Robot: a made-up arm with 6 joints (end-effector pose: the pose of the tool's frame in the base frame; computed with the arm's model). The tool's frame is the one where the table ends. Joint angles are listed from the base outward.
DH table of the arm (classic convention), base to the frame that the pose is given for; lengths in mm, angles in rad. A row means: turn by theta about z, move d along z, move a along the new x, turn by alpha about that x. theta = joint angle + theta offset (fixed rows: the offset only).
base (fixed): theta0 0  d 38.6  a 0  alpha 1.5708
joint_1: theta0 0  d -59.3  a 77.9  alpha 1.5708
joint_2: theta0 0  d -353.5  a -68.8  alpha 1.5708
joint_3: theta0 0  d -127  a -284.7  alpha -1.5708
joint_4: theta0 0  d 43.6  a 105.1  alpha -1.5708
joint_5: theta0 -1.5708  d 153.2  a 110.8  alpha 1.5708
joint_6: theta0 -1.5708  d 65.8  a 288  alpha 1.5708
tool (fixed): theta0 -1.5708  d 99  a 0  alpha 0
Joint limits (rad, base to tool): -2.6..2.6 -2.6..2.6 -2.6..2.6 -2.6..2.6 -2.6..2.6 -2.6..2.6
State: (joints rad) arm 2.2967 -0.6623 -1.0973 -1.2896 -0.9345 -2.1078
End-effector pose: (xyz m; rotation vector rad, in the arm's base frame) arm -0.4265 -0.0636 -0.2202 -0.6713 -1.1568 1.1459
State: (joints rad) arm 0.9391 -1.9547 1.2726 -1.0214 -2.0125 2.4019
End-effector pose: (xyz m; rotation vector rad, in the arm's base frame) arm -0.1490 0.2878 0.7460 0.2065 -0.7478 -0.8192
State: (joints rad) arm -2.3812 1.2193 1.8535 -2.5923 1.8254 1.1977
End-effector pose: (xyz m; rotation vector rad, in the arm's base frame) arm 0.5755 -0.0142 -0.8303 -0.8569 0.9425 -1.9447
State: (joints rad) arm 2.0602 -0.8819 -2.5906 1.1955 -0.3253 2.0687
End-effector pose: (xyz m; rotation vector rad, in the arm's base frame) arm -0.6406 0.4303 0.3068 0.9731 -2.5641 -0.1728
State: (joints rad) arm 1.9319 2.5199 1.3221 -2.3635 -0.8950 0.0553
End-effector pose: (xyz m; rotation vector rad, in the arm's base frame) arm -0.7415 0.3242 -0.1245 0.2724 -1.9944 0.8853
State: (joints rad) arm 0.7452 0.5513 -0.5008 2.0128 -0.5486 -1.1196
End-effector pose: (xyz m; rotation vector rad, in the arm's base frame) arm -0.5465 0.1624 -0.0972 -2.0751 1.4914 1.2399
